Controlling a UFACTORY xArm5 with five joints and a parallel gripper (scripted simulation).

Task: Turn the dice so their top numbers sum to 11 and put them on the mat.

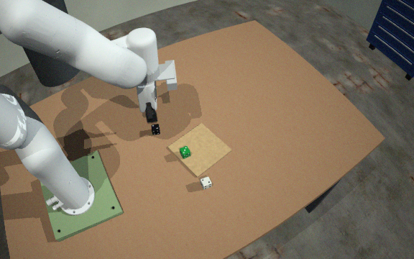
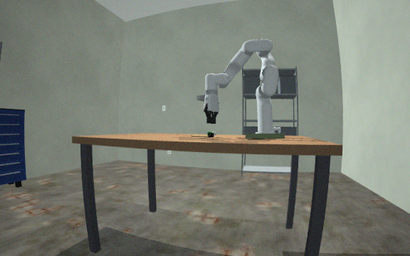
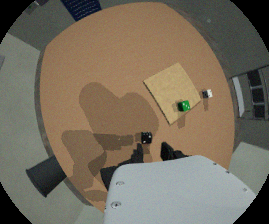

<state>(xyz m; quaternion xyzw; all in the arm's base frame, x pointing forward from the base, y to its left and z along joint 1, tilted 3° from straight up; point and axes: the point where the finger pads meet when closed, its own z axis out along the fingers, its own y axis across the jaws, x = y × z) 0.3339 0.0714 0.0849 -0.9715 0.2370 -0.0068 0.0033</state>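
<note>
My gripper is now 90 mm above the black die. The rest, counted from my hand: tan mat: 140 mm to the right, 100 mm below, 70 mm ahead; green die: 130 mm to the right, 90 mm below, 30 mm ahead; white die: 250 mm to the right, 90 mm below, 20 mm ahead.
</note>
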